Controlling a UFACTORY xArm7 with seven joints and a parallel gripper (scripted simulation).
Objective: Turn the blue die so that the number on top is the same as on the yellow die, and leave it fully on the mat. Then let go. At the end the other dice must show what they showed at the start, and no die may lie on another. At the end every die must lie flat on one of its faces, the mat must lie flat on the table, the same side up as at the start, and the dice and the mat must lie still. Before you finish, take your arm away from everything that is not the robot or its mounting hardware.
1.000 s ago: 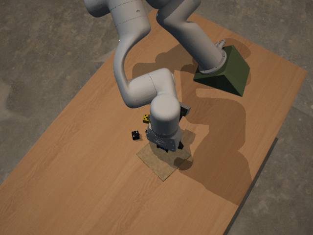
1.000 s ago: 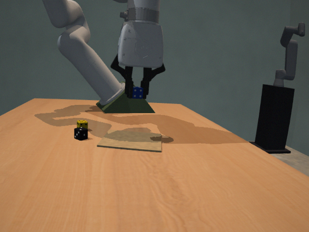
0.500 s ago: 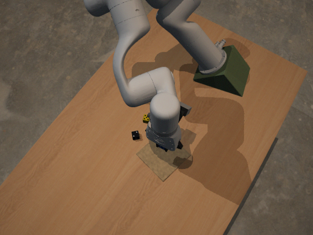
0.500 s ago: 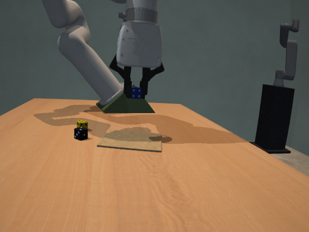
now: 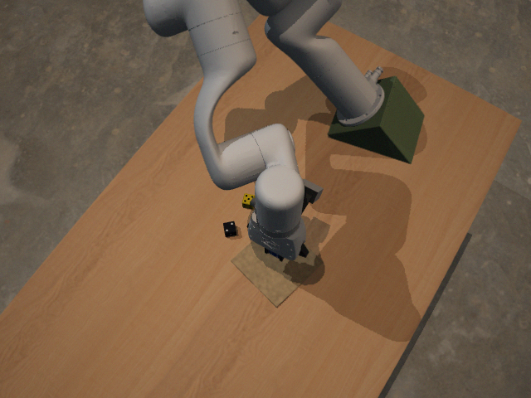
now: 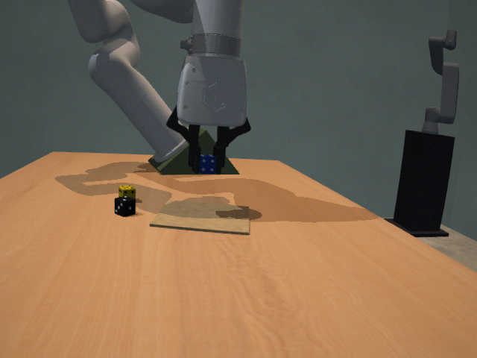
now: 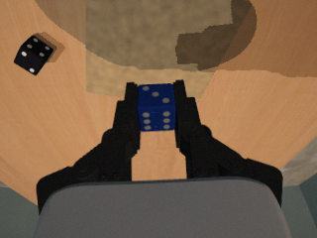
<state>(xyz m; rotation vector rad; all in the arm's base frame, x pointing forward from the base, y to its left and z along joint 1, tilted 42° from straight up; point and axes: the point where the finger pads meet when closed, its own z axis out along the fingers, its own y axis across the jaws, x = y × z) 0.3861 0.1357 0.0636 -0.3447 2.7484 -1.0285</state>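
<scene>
The tan mat lies 9 cm below my hand. The rest, counted from my hand: black die: 12 cm to the right, 8 cm below, 1 cm ahead; then yellow die: 13 cm to the right, 8 cm below, 7 cm behind; then blue die: 1 cm below.
</scene>
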